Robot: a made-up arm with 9 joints. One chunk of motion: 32 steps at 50 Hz.
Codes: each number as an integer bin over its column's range. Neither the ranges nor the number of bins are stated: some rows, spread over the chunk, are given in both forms.
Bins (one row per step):
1: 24 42 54 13 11 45 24 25 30
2: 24 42 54 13 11 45 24 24 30
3: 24 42 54 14 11 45 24 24 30
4: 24 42 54 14 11 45 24 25 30
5: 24 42 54 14 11 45 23 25 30
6: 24 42 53 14 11 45 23 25 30
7: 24 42 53 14 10 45 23 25 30
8: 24 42 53 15 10 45 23 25 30
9: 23 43 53 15 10 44 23 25 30
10: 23 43 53 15 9 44 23 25 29
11: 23 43 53 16 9 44 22 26 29
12: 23 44 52 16 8 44 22 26 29
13: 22 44 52 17 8 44 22 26 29
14: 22 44 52 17 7 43 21 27 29
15: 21 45 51 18 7 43 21 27 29
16: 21 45 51 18 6 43 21 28 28
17: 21 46 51 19 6 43 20 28 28
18: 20 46 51 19 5 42 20 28 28
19: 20 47 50 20 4 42 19 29 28
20: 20 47 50 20 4 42 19 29 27
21: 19 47 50 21 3 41 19 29 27
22: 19 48 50 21 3 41 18 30 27
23: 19 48 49 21 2 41 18 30 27
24: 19 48 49 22 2 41 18 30 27
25: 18 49 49 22 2 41 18 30 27
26: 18 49 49 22 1 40 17 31 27
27: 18 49 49 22 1 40 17 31 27
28: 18 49 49 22 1 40 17 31 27
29: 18 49 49 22 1 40 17 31 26
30: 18 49 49 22 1 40 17 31 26
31: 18 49 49 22 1 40 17 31 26
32: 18 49 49 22 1 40 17 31 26
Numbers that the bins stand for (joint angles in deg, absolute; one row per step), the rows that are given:
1: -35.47 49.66 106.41 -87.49 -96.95 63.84 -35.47 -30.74 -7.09
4: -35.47 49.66 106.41 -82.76 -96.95 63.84 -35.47 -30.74 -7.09
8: -35.47 49.66 101.68 -78.03 -101.68 63.84 -40.20 -30.74 -7.09
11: -40.20 54.39 101.68 -73.30 -106.41 59.12 -44.93 -26.01 -11.82
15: -49.66 63.84 92.22 -63.84 -115.87 54.39 -49.66 -21.28 -11.82
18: -54.39 68.57 92.22 -59.12 -125.32 49.66 -54.39 -16.55 -16.55
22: -59.12 78.03 87.49 -49.66 -134.78 44.93 -63.84 -7.09 -21.28
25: -63.84 82.76 82.76 -44.93 -139.51 44.93 -63.84 -7.09 -21.28
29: -63.84 82.76 82.76 -44.93 -144.24 40.20 -68.57 -2.36 -26.01
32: -63.84 82.76 82.76 -44.93 -144.24 40.20 -68.57 -2.36 -26.01
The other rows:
2: -35.47 49.66 106.41 -87.49 -96.95 63.84 -35.47 -35.47 -7.09
3: -35.47 49.66 106.41 -82.76 -96.95 63.84 -35.47 -35.47 -7.09
5: -35.47 49.66 106.41 -82.76 -96.95 63.84 -40.20 -30.74 -7.09
6: -35.47 49.66 101.68 -82.76 -96.95 63.84 -40.20 -30.74 -7.09
7: -35.47 49.66 101.68 -82.76 -101.68 63.84 -40.20 -30.74 -7.09
9: -40.20 54.39 101.68 -78.03 -101.68 59.12 -40.20 -30.74 -7.09
10: -40.20 54.39 101.68 -78.03 -106.41 59.12 -40.20 -30.74 -11.82
12: -40.20 59.12 96.95 -73.30 -111.14 59.12 -44.93 -26.01 -11.82
13: -44.93 59.12 96.95 -68.57 -111.14 59.12 -44.93 -26.01 -11.82
14: -44.93 59.12 96.95 -68.57 -115.87 54.39 -49.66 -21.28 -11.82
16: -49.66 63.84 92.22 -63.84 -120.59 54.39 -49.66 -16.55 -16.55
17: -49.66 68.57 92.22 -59.12 -120.59 54.39 -54.39 -16.55 -16.55
19: -54.39 73.30 87.49 -54.39 -130.05 49.66 -59.12 -11.82 -16.55
20: -54.39 73.30 87.49 -54.39 -130.05 49.66 -59.12 -11.82 -21.28
21: -59.12 73.30 87.49 -49.66 -134.78 44.93 -59.12 -11.82 -21.28
23: -59.12 78.03 82.76 -49.66 -139.51 44.93 -63.84 -7.09 -21.28
24: -59.12 78.03 82.76 -44.93 -139.51 44.93 -63.84 -7.09 -21.28
26: -63.84 82.76 82.76 -44.93 -144.24 40.20 -68.57 -2.36 -21.28
27: -63.84 82.76 82.76 -44.93 -144.24 40.20 -68.57 -2.36 -21.28
28: -63.84 82.76 82.76 -44.93 -144.24 40.20 -68.57 -2.36 -21.28
30: -63.84 82.76 82.76 -44.93 -144.24 40.20 -68.57 -2.36 -26.01
31: -63.84 82.76 82.76 -44.93 -144.24 40.20 -68.57 -2.36 -26.01

